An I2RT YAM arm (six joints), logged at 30 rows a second.
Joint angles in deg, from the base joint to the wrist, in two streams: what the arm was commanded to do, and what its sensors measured. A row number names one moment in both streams.
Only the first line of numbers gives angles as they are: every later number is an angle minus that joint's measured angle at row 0.
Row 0, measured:
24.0, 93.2, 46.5, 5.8, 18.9, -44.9
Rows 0 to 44, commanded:
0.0, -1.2, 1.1, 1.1, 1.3, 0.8
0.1, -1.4, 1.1, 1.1, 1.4, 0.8
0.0, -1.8, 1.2, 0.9, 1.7, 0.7
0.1, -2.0, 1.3, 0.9, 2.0, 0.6
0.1, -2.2, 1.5, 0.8, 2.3, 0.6
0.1, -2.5, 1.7, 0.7, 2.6, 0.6
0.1, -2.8, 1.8, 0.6, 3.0, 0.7
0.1, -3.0, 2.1, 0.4, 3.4, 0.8
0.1, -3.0, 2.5, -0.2, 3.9, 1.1
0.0, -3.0, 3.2, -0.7, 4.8, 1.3
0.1, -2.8, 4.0, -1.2, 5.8, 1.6
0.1, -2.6, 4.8, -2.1, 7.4, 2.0
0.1, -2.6, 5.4, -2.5, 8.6, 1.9
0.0, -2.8, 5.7, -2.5, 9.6, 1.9
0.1, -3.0, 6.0, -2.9, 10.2, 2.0
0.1, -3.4, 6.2, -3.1, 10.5, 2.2
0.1, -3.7, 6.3, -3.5, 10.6, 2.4
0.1, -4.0, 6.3, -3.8, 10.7, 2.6
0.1, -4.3, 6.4, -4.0, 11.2, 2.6
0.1, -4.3, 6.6, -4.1, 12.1, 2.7
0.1, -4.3, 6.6, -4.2, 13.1, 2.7
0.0, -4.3, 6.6, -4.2, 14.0, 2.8
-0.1, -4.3, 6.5, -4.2, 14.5, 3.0
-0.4, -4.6, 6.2, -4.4, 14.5, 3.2
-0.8, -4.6, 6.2, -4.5, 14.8, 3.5
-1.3, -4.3, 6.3, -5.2, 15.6, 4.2
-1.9, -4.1, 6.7, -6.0, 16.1, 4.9
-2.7, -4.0, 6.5, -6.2, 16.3, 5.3
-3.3, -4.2, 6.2, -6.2, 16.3, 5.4
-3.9, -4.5, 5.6, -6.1, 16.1, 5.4
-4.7, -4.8, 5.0, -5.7, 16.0, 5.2
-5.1, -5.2, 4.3, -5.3, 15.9, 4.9
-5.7, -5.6, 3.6, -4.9, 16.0, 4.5
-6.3, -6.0, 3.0, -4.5, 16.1, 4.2
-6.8, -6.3, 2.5, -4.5, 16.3, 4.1
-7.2, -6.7, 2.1, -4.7, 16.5, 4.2
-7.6, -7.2, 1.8, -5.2, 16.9, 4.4
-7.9, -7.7, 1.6, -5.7, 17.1, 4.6
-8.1, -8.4, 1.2, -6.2, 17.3, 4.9
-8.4, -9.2, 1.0, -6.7, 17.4, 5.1
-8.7, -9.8, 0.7, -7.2, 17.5, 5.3
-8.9, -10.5, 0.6, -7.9, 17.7, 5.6
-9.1, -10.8, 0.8, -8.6, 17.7, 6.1
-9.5, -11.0, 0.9, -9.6, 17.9, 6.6
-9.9, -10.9, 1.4, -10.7, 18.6, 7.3
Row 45, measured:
-9.3, -10.1, 0.9, -9.2, 15.9, 5.1
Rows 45 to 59, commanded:
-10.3, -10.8, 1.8, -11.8, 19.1, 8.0
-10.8, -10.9, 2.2, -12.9, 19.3, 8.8
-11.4, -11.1, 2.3, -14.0, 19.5, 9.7
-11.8, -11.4, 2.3, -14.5, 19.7, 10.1
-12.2, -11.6, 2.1, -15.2, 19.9, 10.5
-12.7, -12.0, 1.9, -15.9, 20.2, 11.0
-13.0, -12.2, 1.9, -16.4, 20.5, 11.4
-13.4, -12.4, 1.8, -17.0, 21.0, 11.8
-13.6, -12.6, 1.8, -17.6, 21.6, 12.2
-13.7, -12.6, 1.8, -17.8, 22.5, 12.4
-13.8, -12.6, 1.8, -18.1, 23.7, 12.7
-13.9, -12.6, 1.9, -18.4, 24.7, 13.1
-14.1, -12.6, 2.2, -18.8, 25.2, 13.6
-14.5, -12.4, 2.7, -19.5, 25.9, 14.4
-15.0, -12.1, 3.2, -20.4, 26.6, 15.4
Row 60, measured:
-14.3, -12.0, 1.8, -19.4, 21.7, 12.1
